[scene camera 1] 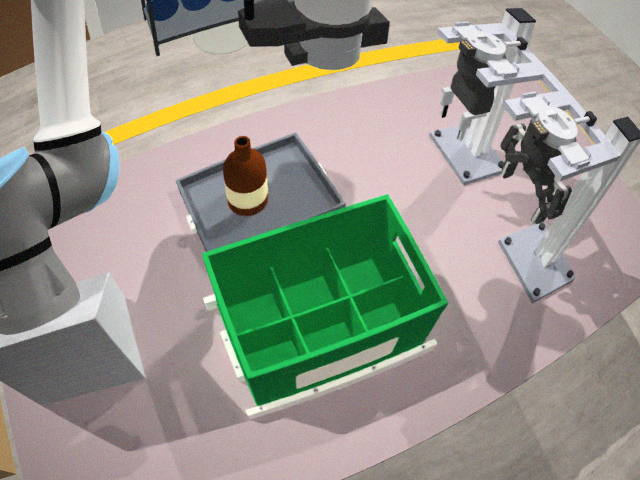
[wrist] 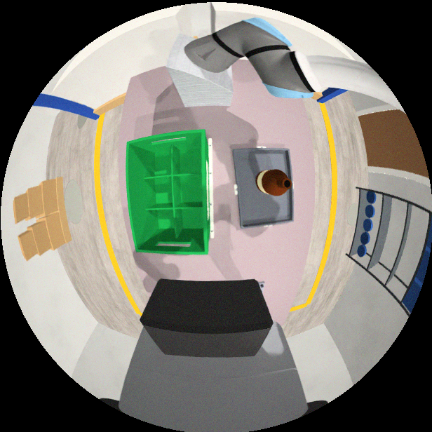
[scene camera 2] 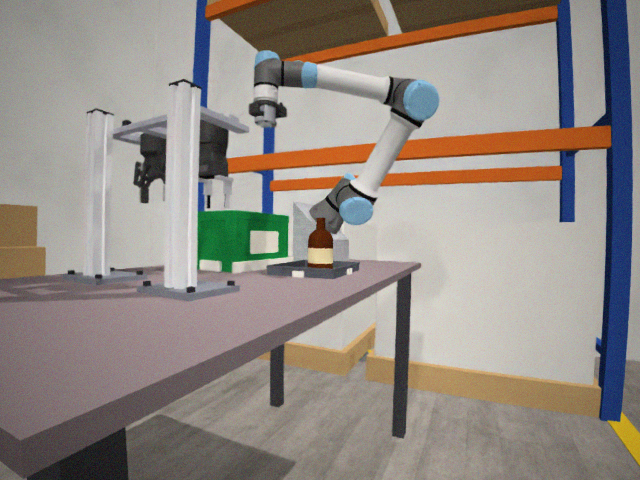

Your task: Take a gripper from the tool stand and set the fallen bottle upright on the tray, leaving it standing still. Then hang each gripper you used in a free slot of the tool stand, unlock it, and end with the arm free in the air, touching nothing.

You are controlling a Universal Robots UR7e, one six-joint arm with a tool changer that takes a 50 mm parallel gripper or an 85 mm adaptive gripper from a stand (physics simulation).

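Seen in the pictures: hand at its tool point: (scene camera 2: pixel 264 123); arm's base at its link origin: (scene camera 1: pixel 38 312).
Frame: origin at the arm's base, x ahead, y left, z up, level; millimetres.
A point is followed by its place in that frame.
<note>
A brown bottle with a cream label (scene camera 1: pixel 246 180) @[x 393, y 115, z -65 mm] (scene camera 2: pixel 320 253) @[x 437, y 162, z -111 mm] (wrist: pixel 272 182) stands upright on the grey tray (scene camera 1: pixel 297 173) @[x 509, y 160, z -163 mm] (scene camera 2: pixel 281 269) @[x 545, y 94, z -151 mm] (wrist: pixel 255 212). The arm's bare tool flange (scene camera 1: pixel 330 51) @[x 433, y -51, z 306 mm] (scene camera 2: pixel 265 117) @[x 475, y -5, z 288 mm] carries no gripper and is high in the air, apart from the stand. The tool stand (scene camera 1: pixel 578 217) @[x 828, y -228, z 9 mm] (scene camera 2: pixel 180 206) @[x 898, y 85, z -14 mm] holds both grippers. The adaptive gripper (scene camera 1: pixel 528 191) (scene camera 2: pixel 154 196) hangs in the near slot in scene camera 1, with its fingers apart. The parallel gripper (scene camera 1: pixel 452 122) (scene camera 2: pixel 217 200) hangs in the other slot, fingers apart and empty.
A green six-compartment crate (scene camera 1: pixel 341 356) @[x 380, y -221, z -35 mm] (scene camera 2: pixel 232 240) @[x 543, y -65, z -78 mm] (wrist: pixel 205 200) stands beside the tray. The grey arm pedestal (scene camera 1: pixel 67 356) @[x 27, y -82, z -5 mm] (wrist: pixel 200 90) is at the table's other end from the stand. A blue and orange rack (scene camera 2: pixel 615 258) stands behind the arm.
</note>
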